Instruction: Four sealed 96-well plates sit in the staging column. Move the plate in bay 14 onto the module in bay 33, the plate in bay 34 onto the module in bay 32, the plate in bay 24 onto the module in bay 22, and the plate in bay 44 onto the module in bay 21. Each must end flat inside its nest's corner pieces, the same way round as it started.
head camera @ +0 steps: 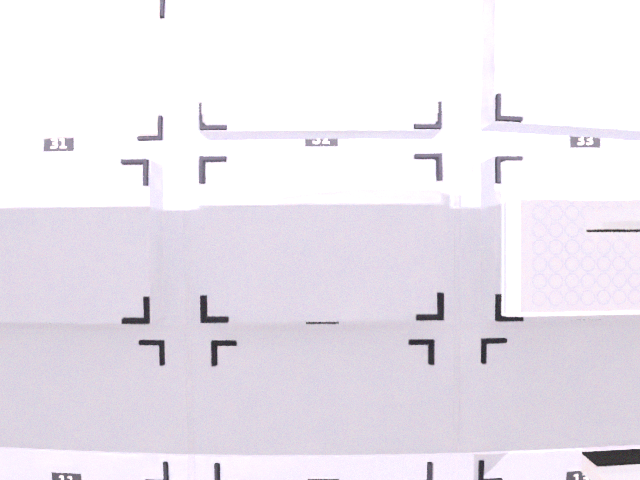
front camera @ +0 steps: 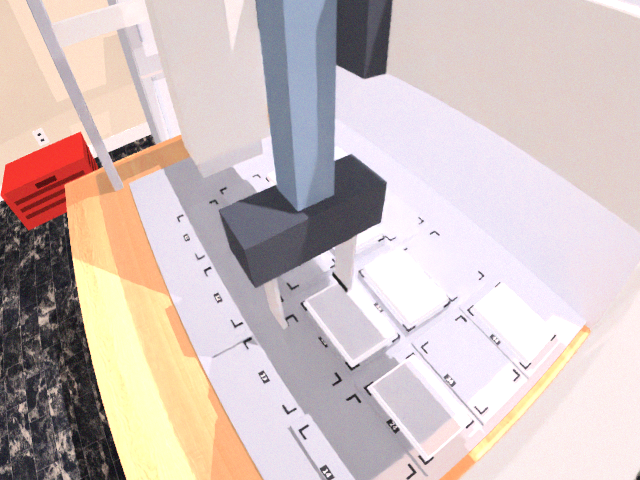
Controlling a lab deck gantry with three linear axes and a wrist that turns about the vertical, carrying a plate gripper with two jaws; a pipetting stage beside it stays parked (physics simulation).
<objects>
my gripper: head camera; front camera
same spot on bay 22: (front camera: 313, 271) = (head camera: 421, 229)
same spot on my gripper: (head camera: 613, 219) = (front camera: 335, 269)
</objects>
